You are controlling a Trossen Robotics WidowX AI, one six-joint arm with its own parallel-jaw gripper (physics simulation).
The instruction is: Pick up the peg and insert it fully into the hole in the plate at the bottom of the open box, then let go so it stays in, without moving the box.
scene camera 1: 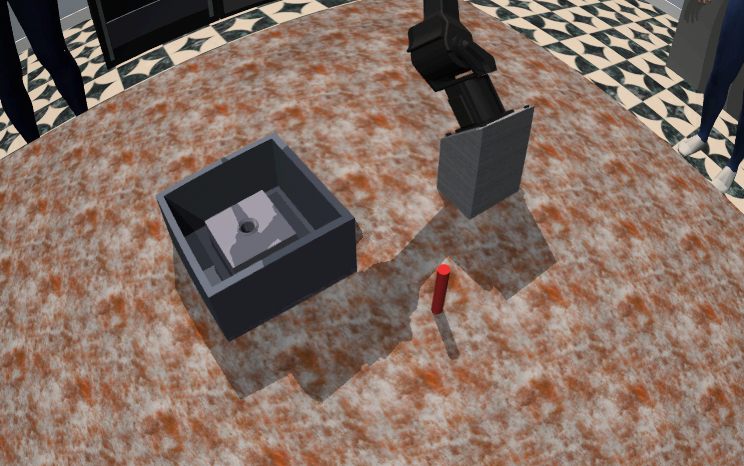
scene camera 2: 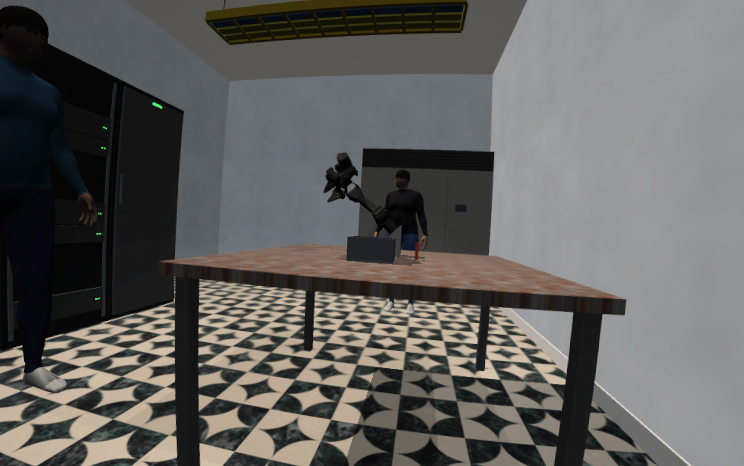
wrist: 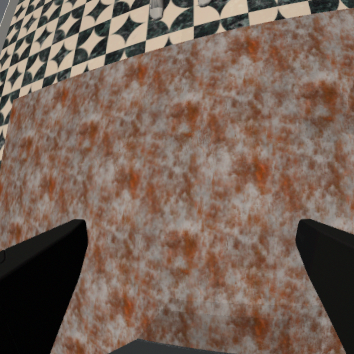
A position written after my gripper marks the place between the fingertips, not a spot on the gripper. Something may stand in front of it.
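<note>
Scene camera 1 shows a dark grey box [scene camera 1: 325, 251] and a pale plate [scene camera 1: 247, 232]. Scene camera 2 shows the dark grey box [scene camera 2: 359, 248] as well; scene camera 2 does not show the pale plate, hidden by the dark grey box. The wrist view shows my gripper [wrist: 194, 231], while the pale plate is out of frame in the wrist view.
</note>
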